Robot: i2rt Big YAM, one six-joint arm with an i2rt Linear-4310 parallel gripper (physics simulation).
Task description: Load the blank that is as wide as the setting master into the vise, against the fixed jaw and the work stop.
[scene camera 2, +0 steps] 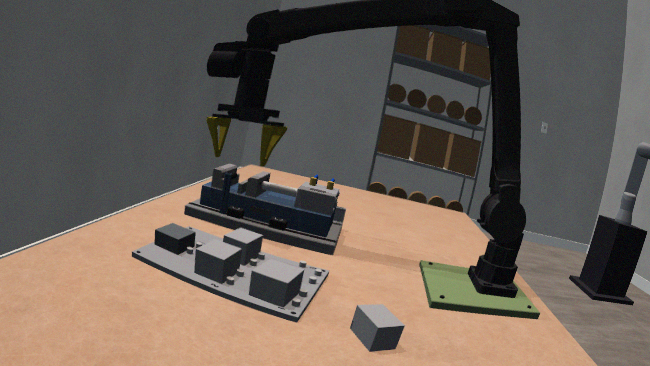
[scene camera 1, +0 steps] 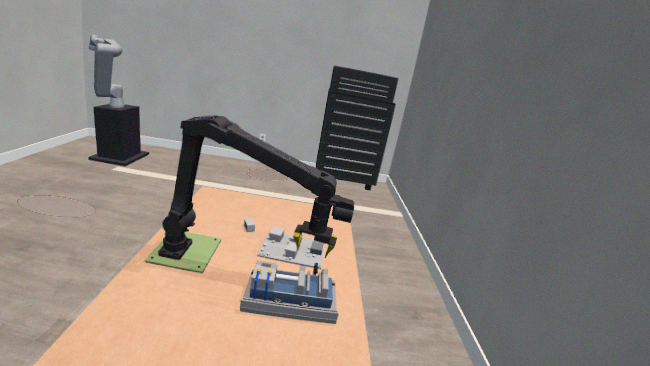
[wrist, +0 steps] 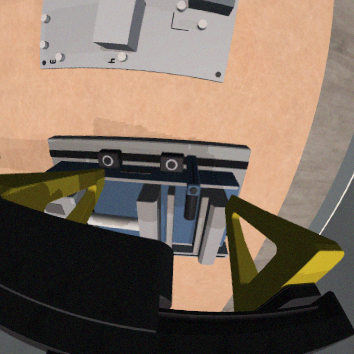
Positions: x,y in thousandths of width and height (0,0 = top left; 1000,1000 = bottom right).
Observation:
The gripper (scene camera 2: 367,441) is open and holds nothing. Also in view: a setting master (scene camera 2: 265,649). Also in view: a tray plate (scene camera 2: 279,728).
The gripper is seen too in scene camera 1 (scene camera 1: 479,693) and in the wrist view (wrist: 473,535). The tray plate also shows in scene camera 1 (scene camera 1: 425,684) and in the wrist view (wrist: 558,151).

